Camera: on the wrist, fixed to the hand. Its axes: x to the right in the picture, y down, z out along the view.
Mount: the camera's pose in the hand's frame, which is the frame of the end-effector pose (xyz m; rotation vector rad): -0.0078 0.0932 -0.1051 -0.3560 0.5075 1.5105
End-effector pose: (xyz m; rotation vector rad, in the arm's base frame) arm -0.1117 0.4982 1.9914 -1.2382 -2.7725 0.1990
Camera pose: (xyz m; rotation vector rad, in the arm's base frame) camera -0.0232 0.5623 2.0800 -2.6549 -1.0118 -0.4606
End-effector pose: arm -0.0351 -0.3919 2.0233 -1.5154 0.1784 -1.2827
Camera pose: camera -0.0736 -0.4881 1.9281 -0.8065 1.5895 -0.3143
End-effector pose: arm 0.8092 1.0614 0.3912 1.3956 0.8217 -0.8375
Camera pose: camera 0.8874 1.1670 0.4415 1.4359 0.0730 0.8034
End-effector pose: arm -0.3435 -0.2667 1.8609 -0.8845 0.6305 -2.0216
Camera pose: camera -0.3761 -0.2983 1.7277 0.0995 1.3958 -0.6943
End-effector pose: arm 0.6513 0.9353 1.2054 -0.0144 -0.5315 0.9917
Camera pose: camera 0.6196 1.0048 1.0872 -1.0926 -0.1343 2.2374
